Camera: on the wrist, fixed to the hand. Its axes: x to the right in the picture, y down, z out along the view.
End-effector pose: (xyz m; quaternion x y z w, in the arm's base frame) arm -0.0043 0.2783 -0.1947 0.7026 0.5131 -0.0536 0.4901
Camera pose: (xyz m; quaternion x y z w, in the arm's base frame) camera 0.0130 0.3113 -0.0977 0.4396 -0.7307 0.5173 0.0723
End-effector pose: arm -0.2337 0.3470 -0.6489 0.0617 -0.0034 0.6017 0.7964
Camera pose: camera -0.3175 0.3492 -0.7104 0.0511 0.1049 -0.7577 0.6421
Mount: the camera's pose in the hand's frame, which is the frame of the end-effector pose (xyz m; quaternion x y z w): -0.0259 0.0751 -0.0670 0.0616 0.0082 -0.9964 0.0583
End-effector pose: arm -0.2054 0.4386 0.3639 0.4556 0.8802 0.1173 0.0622
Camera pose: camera -0.1458 0.4493 0.4484 -0.8476 0.5130 -0.1056 0.0852
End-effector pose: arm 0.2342 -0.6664 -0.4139 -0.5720 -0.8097 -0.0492 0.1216
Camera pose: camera 0.3223 -0.6791 -0.3602 -0.7813 0.6192 0.0788 0.0001
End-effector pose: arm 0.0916 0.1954 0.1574 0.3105 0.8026 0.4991 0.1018
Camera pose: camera 0.1101 0.1536 0.2507 -0.7794 0.3877 -0.1192 0.4775
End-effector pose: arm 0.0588 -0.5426 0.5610 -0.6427 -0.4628 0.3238 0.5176
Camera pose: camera 0.1289 -0.5939 0.5039 0.4529 -0.6432 -0.4736 0.3962
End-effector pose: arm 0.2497 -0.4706 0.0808 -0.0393 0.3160 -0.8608 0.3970
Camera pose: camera 0.2955 -0.4543 -0.0111 0.2856 0.0705 0.4655 0.8347
